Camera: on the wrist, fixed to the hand. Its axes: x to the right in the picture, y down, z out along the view.
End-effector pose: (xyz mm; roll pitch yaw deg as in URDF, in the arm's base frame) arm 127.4 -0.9 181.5 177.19 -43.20 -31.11
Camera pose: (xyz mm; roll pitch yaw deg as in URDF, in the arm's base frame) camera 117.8 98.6 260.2 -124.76 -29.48 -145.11
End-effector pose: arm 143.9 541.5 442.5 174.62 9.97 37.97
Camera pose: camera 112.9 624.5 533.8 170.83 -37.80 -38.29
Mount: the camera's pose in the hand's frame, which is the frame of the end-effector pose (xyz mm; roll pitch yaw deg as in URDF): 10.4 -75.3 -102.0 4.08 34.15 84.54
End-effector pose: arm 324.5 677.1 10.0 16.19 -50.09 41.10
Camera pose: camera 427.1 708.4 -58.3 -44.84 7.94 114.20
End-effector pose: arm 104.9 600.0 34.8 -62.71 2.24 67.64
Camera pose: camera 224.9 562.7 54.5 -154.99 82.67 -4.09
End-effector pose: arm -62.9 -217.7 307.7 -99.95 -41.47 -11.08
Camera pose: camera -131.7 -293.3 383.4 -119.50 28.89 -63.65
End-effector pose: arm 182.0 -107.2 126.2 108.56 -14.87 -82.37
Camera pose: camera 304.3 -111.0 91.3 -27.75 -71.39 39.86
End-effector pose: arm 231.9 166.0 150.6 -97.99 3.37 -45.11
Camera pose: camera 178.8 91.0 238.6 -172.88 47.83 -132.10
